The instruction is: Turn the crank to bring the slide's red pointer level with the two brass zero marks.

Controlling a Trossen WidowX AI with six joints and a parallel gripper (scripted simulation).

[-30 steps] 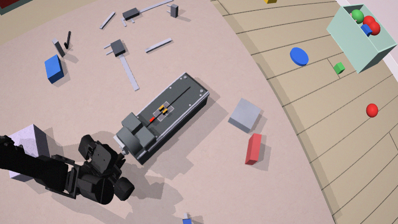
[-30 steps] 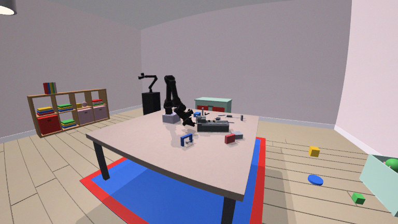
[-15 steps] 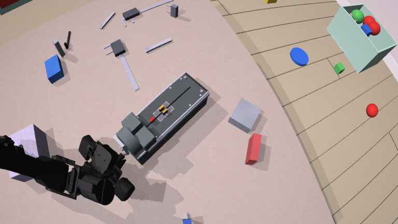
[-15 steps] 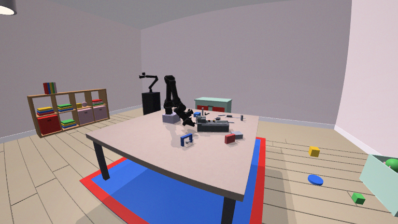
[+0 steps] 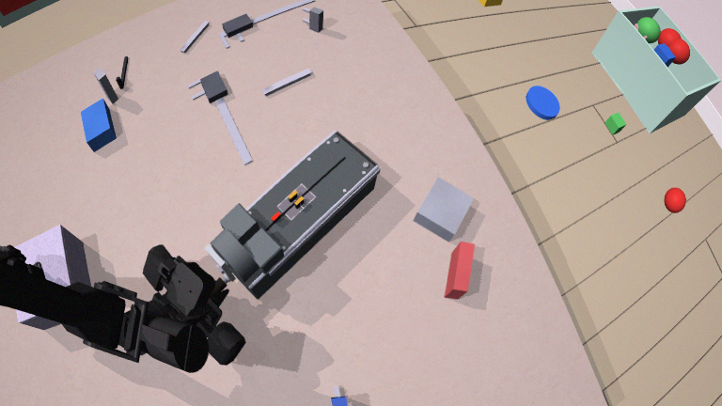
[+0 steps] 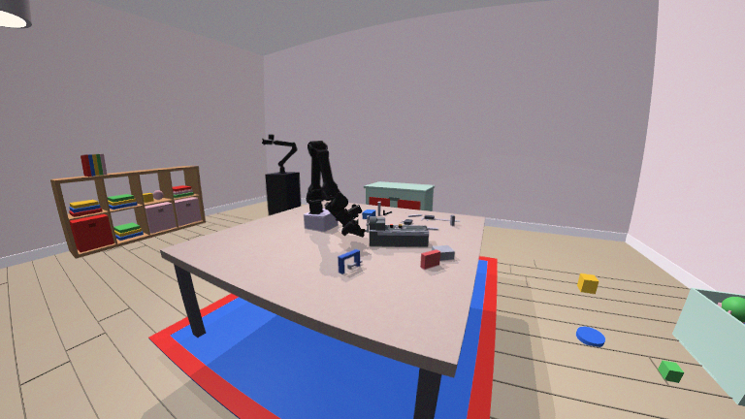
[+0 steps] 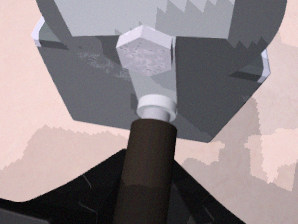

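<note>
Right now my gripper tip is 30 mm below the dark brown crank handle, 20 mm past it and 10 mm to the left of it. Round my gripper tip: red pointer: 120 mm ahead, 50 mm above, 30 mm to the left; then red block: 310 mm ahead, 160 mm to the right, 10 mm below; then grey block: 360 mm ahead, 60 mm to the right, 20 mm below.
</note>
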